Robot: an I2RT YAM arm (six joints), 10 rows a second.
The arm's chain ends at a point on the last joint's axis. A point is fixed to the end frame.
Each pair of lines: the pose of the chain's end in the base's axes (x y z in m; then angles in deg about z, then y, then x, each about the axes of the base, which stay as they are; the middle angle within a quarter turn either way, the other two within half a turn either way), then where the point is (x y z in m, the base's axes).
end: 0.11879 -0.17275 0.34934 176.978 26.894 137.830
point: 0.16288 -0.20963 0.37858
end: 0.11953 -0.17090 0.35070 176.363 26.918 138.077
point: 0.16407 -0.20744 0.37969
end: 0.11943 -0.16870 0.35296 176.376 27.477 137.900
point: 0.16399 -0.20487 0.38239
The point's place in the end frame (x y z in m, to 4 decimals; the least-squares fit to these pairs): -0.0354 -0.0489 0.0227
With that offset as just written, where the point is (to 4 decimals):
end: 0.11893 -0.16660 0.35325 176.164 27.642 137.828
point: 0.1636 -0.2025 0.3828
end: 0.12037 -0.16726 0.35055 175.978 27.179 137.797
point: 0.1652 -0.2032 0.3798
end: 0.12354 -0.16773 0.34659 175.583 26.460 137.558
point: 0.1686 -0.2037 0.3755
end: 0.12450 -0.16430 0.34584 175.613 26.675 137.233
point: 0.1696 -0.2000 0.3751
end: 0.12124 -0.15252 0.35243 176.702 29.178 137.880
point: 0.1656 -0.1880 0.3829
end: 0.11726 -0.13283 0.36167 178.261 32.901 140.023
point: 0.1605 -0.1688 0.3931
